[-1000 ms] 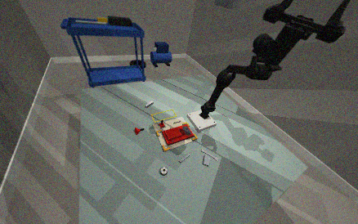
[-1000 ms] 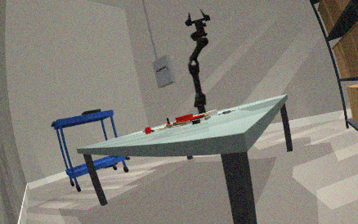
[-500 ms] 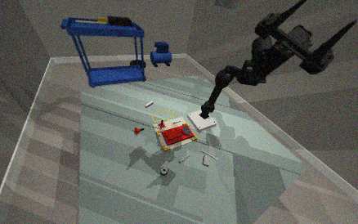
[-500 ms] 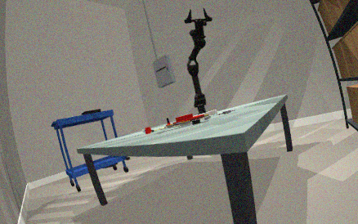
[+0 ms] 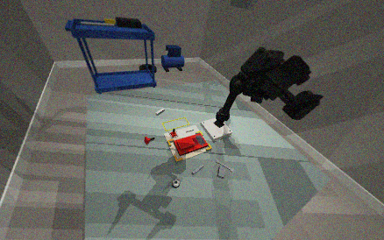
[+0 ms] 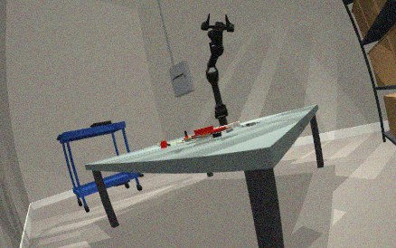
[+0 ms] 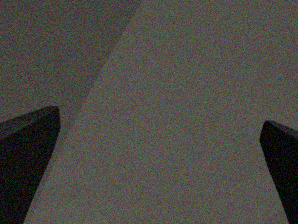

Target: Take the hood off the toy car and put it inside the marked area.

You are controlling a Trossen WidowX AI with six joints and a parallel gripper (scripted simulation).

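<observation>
The flat red hood is 60 mm behind my gripper tip, 300 mm to the right of it and 590 mm below it.
</observation>
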